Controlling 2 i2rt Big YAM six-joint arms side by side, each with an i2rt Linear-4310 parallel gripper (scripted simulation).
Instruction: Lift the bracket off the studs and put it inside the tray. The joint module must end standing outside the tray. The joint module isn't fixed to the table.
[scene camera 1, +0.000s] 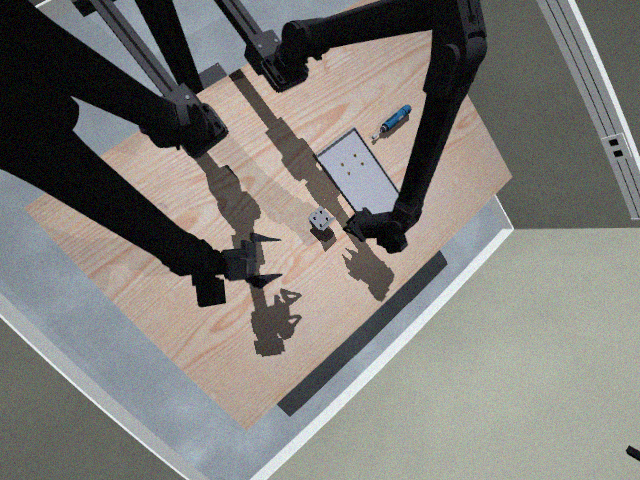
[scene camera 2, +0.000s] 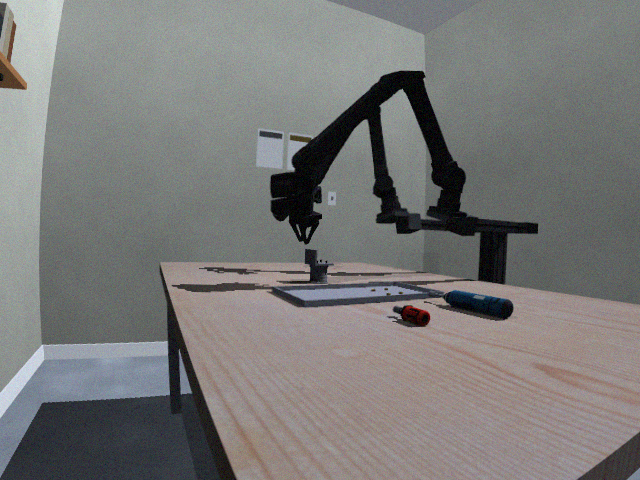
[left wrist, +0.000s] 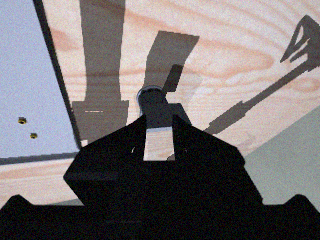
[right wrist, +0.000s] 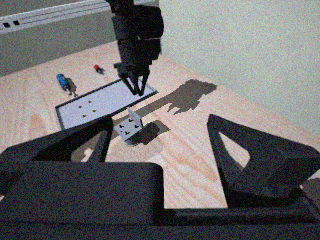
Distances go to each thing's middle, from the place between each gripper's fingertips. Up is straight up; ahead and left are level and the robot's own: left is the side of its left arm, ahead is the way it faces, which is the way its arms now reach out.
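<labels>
There's a shallow tray (scene camera 1: 368, 185), and from my left hand it's 230 mm to the left, 60 mm behind and 130 mm below.
My right hand (scene camera 1: 281, 257), measured from that tray, is 480 mm to the right of it, 50 mm short of it and 290 mm above it.
</labels>
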